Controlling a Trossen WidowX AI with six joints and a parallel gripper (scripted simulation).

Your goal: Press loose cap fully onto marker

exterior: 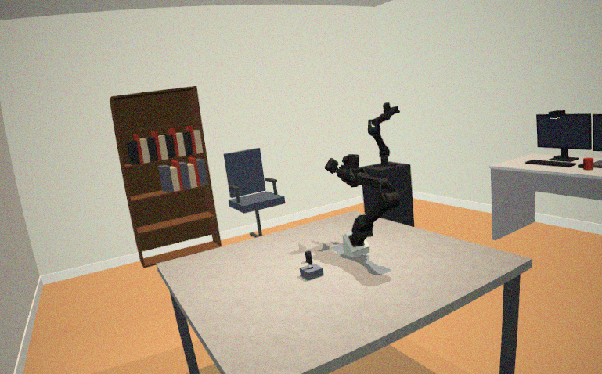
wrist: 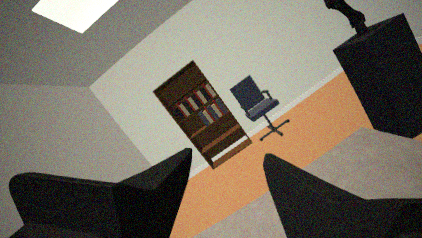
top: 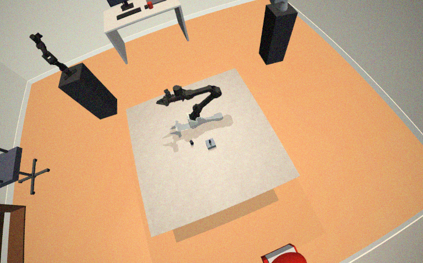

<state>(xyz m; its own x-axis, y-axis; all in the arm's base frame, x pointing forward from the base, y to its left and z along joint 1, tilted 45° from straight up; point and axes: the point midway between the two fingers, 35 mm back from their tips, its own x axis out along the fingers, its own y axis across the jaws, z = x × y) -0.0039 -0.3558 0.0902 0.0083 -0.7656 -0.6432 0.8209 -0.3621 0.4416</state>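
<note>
Now: the dark marker cap 260 mm ahead of my gripper tip, 160 mm to the left of it and 360 mm below it. Round my gripper tip: grey-blue holder block: 320 mm ahead, 320 mm to the left, 360 mm below.
</note>
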